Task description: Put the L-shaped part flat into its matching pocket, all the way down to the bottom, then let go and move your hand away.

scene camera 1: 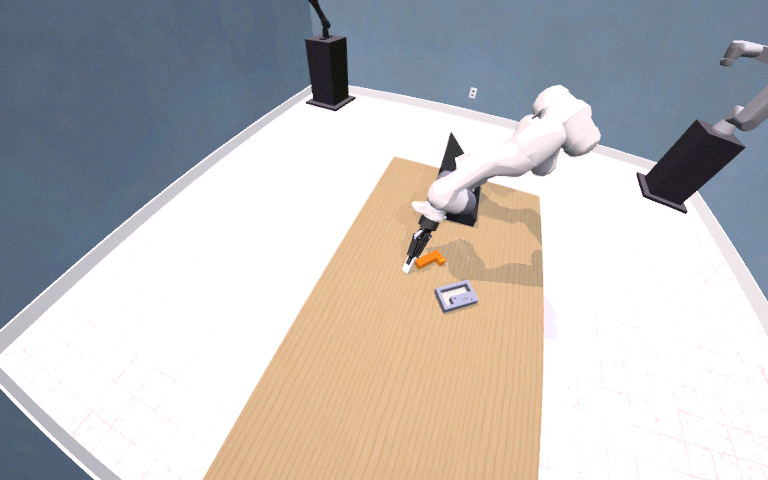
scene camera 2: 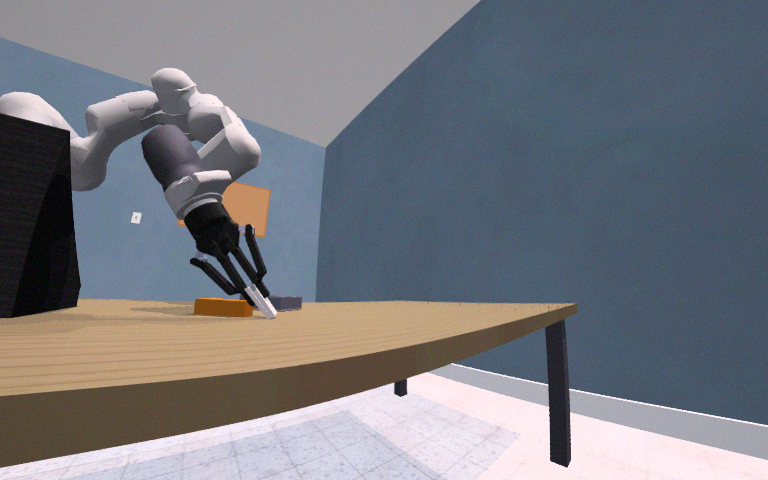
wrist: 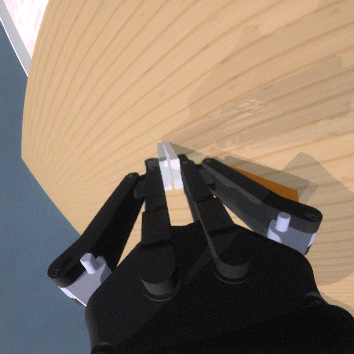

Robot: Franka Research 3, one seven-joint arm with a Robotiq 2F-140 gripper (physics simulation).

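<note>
The orange L-shaped part [scene camera 1: 428, 259] [scene camera 2: 222, 307] lies flat on the table. In the wrist view, part of the orange part [wrist: 280, 187] shows behind the right-hand finger linkage. The grey-blue tray [scene camera 1: 453, 284] [scene camera 2: 287, 303] with the L-shaped pocket lies apart from the part, nearer the camera in scene camera 1; its pocket holds no orange part. My gripper [scene camera 1: 407, 264] [scene camera 2: 268, 309] [wrist: 164, 152] is shut with its pale fingertips together and nothing between them. It is tilted, tips low near the table, beside the end of the part's long arm. Whether the tips touch the table or the part is unclear.
The wooden table [scene camera 1: 396, 367] [scene camera 2: 396, 322] [wrist: 100, 100] carries these things. The dark block [scene camera 2: 36, 215] at my arm's base stands at the table's far end in scene camera 1. Two black pedestals [scene camera 1: 327, 70] [scene camera 1: 693, 164] with other arms stand off the table.
</note>
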